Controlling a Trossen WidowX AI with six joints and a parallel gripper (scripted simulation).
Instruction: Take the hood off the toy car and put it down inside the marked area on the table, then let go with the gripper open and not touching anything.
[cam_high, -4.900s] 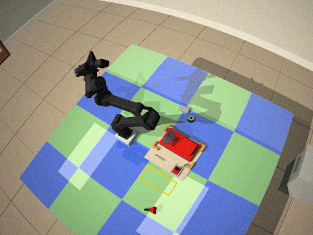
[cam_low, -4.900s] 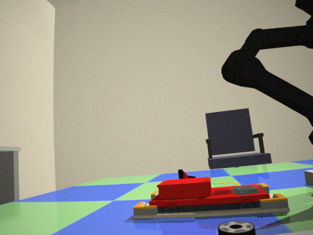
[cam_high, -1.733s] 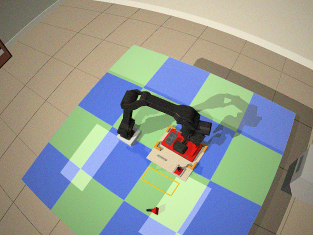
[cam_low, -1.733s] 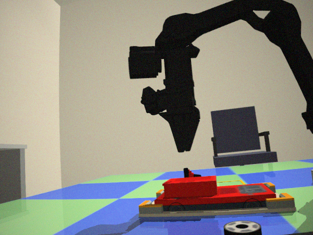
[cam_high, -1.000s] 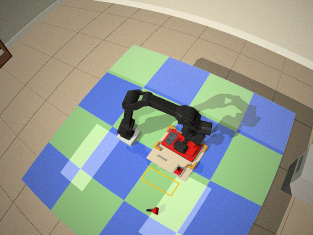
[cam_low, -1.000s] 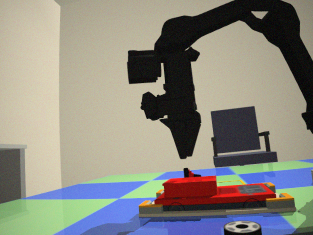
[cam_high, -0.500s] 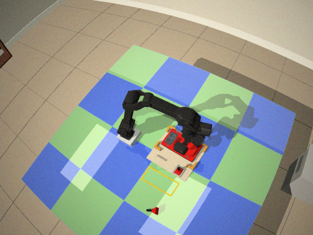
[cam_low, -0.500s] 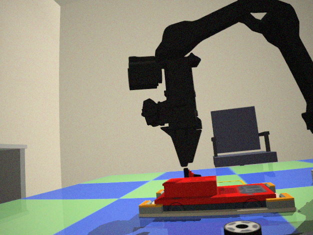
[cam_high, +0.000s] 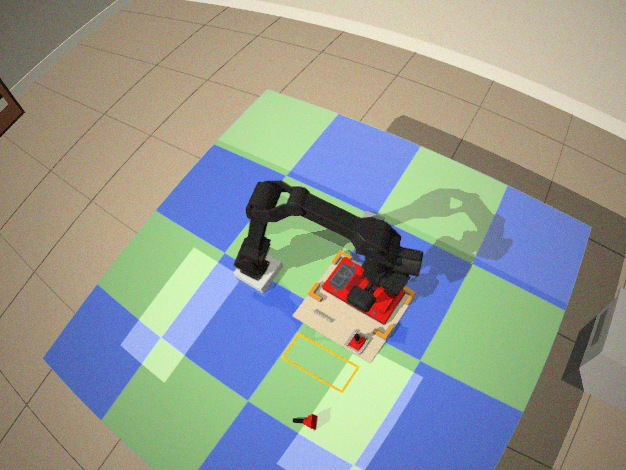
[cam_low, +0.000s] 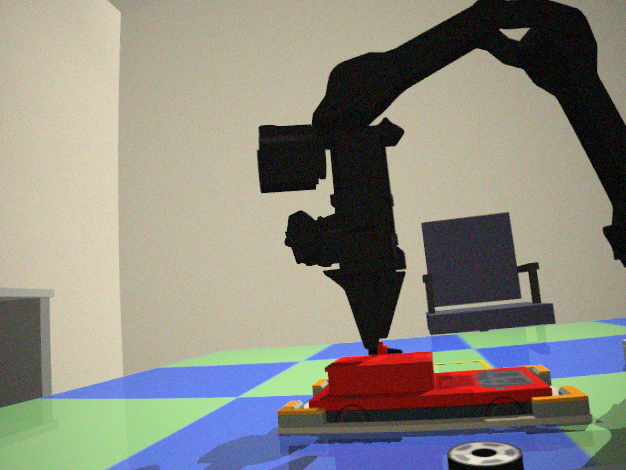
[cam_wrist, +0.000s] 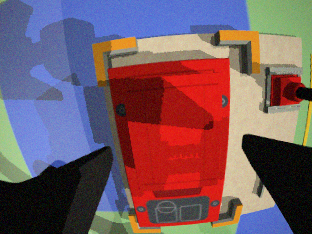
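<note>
The red hood is 20 mm below my gripper tip. The rest, counted from my gripper tip: black peg (130 mm to the right, 30 mm below, 10 mm ahead); then black-and-white wheel (180 mm to the left, 60 mm below, 60 mm behind); then beige base plate (50 mm below, 40 mm behind, 30 mm to the right).
</note>
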